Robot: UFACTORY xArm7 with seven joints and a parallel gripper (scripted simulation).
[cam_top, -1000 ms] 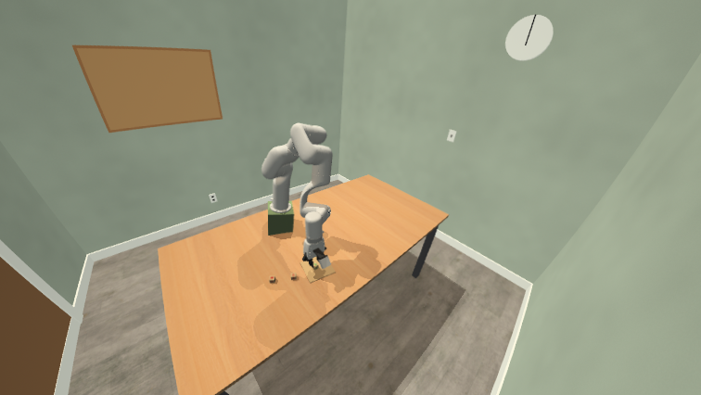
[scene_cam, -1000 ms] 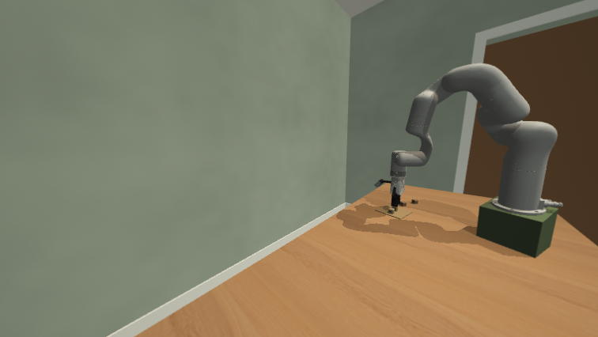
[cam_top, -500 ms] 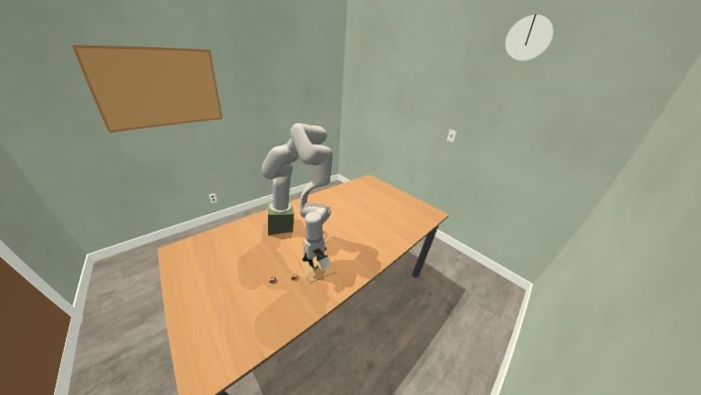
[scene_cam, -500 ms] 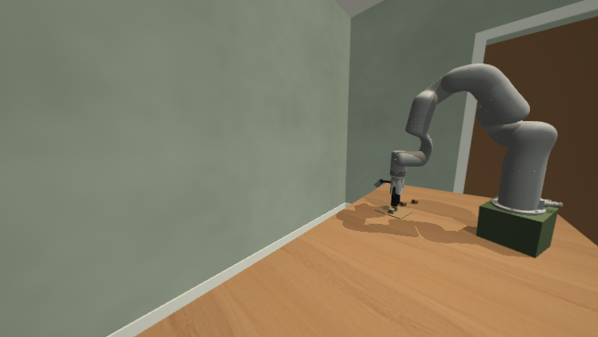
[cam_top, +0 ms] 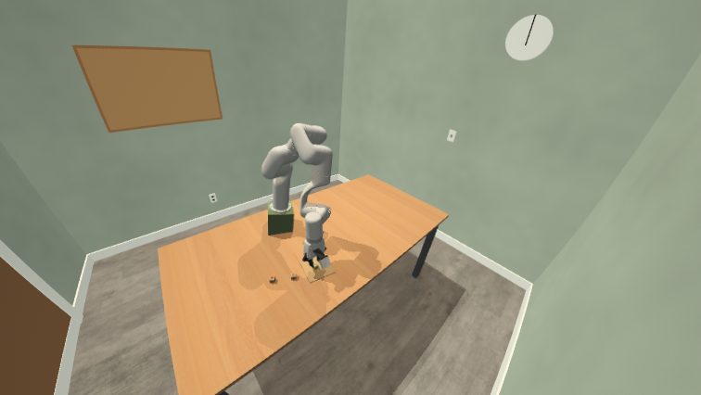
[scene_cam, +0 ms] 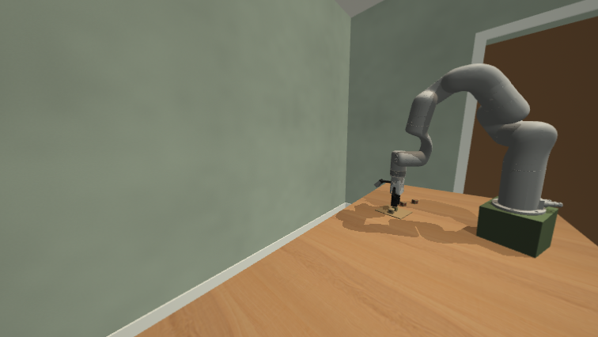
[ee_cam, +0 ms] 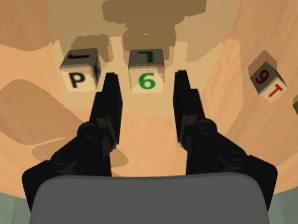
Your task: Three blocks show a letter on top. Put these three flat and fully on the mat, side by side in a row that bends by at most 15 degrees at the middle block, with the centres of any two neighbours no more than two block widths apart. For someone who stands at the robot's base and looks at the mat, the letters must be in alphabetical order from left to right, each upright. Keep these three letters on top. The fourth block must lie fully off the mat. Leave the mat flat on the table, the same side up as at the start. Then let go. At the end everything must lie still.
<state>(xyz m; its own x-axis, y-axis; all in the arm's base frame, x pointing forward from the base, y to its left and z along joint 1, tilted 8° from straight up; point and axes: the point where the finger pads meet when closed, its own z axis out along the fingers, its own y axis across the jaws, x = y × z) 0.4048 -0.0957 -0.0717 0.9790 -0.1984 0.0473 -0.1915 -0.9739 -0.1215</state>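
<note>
My gripper is now 4 cm above the green-topped block. The rest, counted from my hand: tan mat 1 cm ahead, 1 cm to the left, 5 cm below.
</note>
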